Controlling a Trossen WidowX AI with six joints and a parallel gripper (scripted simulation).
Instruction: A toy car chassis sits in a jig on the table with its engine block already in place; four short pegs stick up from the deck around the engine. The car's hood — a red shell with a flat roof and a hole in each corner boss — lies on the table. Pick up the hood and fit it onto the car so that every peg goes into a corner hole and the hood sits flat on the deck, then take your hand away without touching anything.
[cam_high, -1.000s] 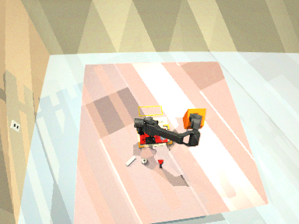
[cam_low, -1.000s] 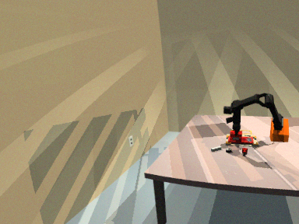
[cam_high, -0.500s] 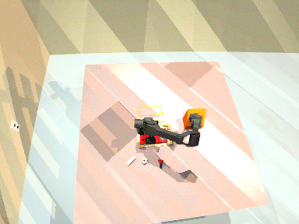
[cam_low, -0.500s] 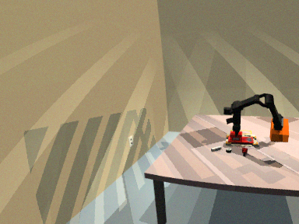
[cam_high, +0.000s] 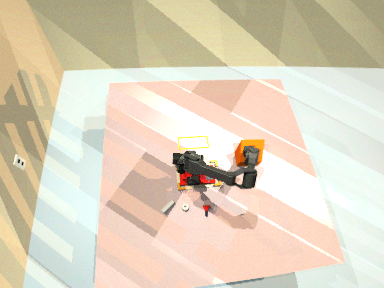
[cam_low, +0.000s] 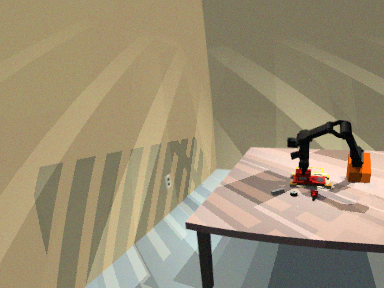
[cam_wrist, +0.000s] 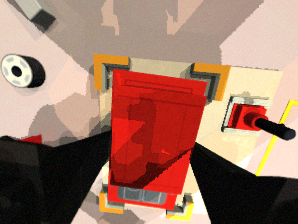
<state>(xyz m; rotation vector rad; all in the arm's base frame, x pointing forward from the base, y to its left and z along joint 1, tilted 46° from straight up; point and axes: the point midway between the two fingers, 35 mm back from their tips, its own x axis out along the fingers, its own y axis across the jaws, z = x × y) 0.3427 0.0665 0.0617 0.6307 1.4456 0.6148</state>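
My gripper tip is now 30 mm above the grey engine block. Round my gripper tip: wheel: 170 mm to the left, 50 mm below, 40 mm ahead; then jig: 50 mm below, 40 mm behind, 30 mm to the right; then red hood: 10 mm above.
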